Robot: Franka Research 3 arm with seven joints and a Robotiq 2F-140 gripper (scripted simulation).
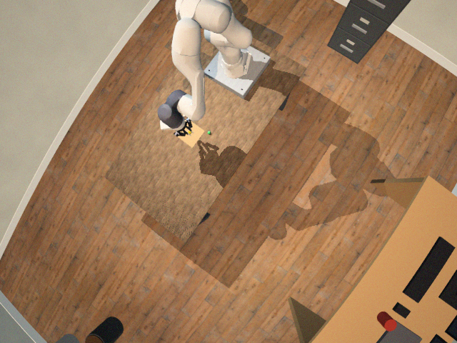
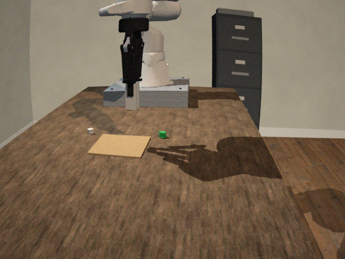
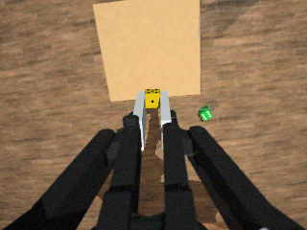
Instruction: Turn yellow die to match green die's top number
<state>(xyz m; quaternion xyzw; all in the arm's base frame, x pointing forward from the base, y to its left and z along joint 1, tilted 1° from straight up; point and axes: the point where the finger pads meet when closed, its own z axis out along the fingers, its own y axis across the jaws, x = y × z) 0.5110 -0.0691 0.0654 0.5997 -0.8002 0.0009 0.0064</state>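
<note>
The yellow die is 3 cm below my hand and 1 cm to the right of it. From my hand the other things lie so: white die 13 cm to the right, 13 cm below, 11 cm behind; tan mat 13 cm below, 4 cm to the right, 1 cm behind; green die 13 cm below, 8 cm to the left, 6 cm behind.
</note>
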